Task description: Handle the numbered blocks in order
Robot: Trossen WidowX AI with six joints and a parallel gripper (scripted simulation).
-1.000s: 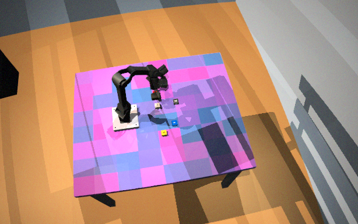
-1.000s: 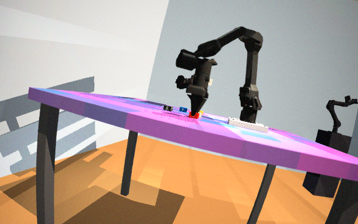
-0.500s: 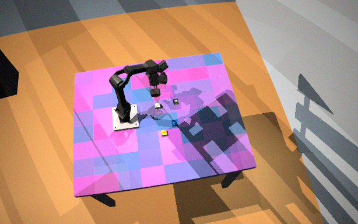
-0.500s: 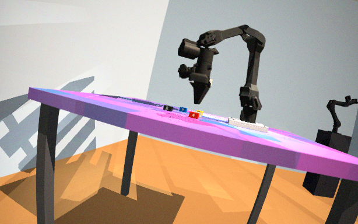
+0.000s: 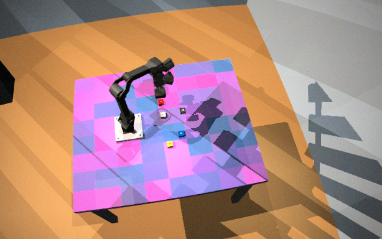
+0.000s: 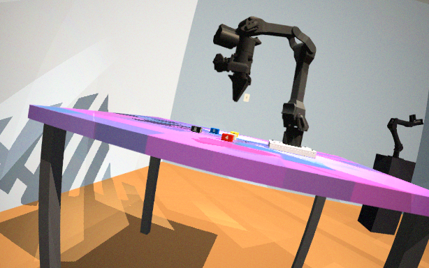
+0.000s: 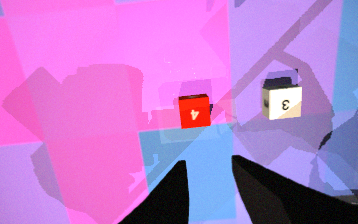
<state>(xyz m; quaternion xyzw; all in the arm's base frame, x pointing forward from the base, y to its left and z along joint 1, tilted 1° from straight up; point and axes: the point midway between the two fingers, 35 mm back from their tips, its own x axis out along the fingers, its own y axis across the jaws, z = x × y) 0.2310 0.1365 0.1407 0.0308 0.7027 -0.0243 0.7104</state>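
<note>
My gripper tip is now 290 mm to the left of the yellow block, 110 mm above it and 10 mm past it. Also, from my gripper tip: cream block 110 mm below, 90 mm to the right, 10 mm behind; then dark block 120 mm ahead, 110 mm below, 90 mm to the right; then red block 110 mm below.
</note>
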